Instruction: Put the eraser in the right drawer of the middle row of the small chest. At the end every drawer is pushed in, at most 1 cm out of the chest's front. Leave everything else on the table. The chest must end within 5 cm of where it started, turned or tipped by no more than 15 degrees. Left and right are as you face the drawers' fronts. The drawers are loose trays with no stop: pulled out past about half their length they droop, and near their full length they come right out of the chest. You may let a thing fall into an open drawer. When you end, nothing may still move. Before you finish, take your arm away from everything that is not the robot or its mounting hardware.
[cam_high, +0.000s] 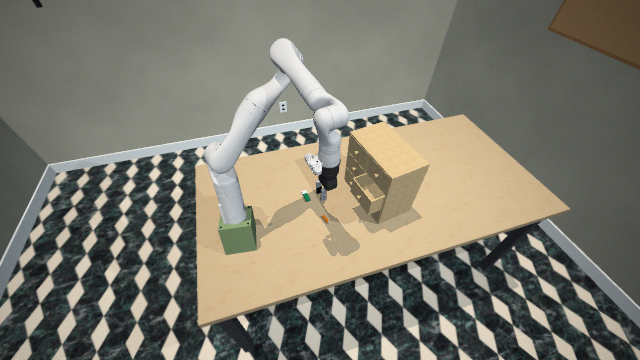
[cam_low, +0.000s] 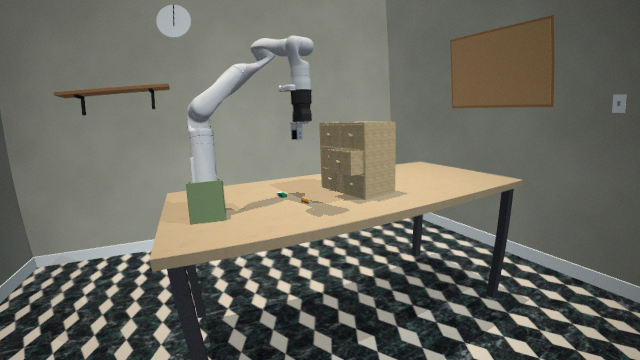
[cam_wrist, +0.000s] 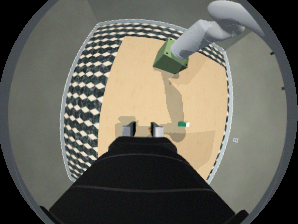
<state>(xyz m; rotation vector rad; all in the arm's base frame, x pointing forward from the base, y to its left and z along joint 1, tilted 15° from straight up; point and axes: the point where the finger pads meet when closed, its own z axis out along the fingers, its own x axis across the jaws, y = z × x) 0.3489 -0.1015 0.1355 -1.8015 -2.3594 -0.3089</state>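
My gripper is now 270 mm above the green eraser, 220 mm to the right of it and 30 mm past it. Also, from my hand: small orange object (270 mm below, 60 mm to the left, 40 mm ahead).
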